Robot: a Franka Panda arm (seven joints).
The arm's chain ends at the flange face. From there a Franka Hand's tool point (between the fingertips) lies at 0.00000 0.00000 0.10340 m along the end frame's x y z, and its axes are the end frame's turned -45 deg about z.
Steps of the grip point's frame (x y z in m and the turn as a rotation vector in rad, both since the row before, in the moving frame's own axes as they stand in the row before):
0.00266, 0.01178, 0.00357, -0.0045, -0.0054, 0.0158
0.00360, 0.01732, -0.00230, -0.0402, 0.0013, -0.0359
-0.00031, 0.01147, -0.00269, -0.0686, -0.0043, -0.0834
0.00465, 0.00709, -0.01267, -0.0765, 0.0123, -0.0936
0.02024, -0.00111, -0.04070, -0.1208, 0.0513, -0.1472
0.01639, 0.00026, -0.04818, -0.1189, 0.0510, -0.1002
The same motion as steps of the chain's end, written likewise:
0.01028, 0.00573, 0.00357, -0.0070, -0.0006, 0.0158
0.01171, 0.00691, -0.00222, -0.0275, 0.0293, -0.0359
0.00298, 0.00321, -0.00245, -0.0515, 0.0455, -0.0834
0.00161, -0.00265, -0.01236, -0.0454, 0.0628, -0.0936
0.00065, -0.01922, -0.03981, -0.0491, 0.1217, -0.1472
-0.00084, -0.01573, -0.04732, -0.0480, 0.1201, -0.1002

